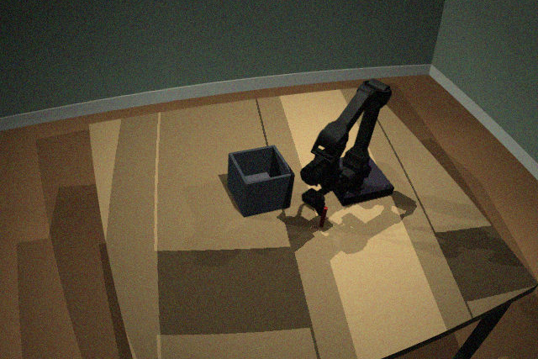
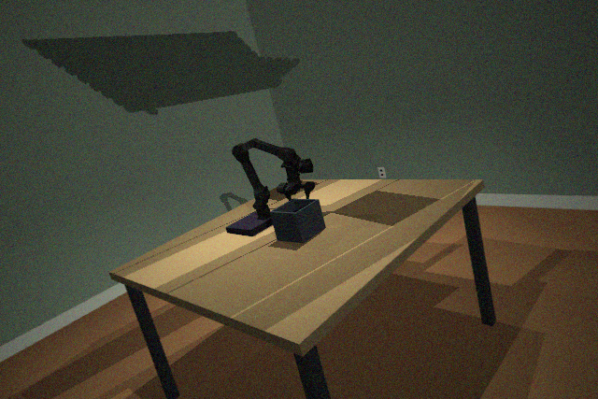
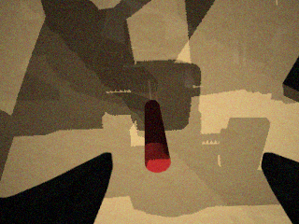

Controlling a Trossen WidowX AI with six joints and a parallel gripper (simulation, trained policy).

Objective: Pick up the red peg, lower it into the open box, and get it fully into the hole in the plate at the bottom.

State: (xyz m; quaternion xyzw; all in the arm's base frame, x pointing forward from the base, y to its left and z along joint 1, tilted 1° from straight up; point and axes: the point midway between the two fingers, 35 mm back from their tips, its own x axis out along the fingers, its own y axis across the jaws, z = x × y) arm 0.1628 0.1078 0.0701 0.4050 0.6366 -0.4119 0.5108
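My gripper tip is 20 mm short of the red peg and 30 mm above it. The rest, counted from my gripper tip: grey plate: 160 mm ahead, 190 mm to the right, 30 mm below.
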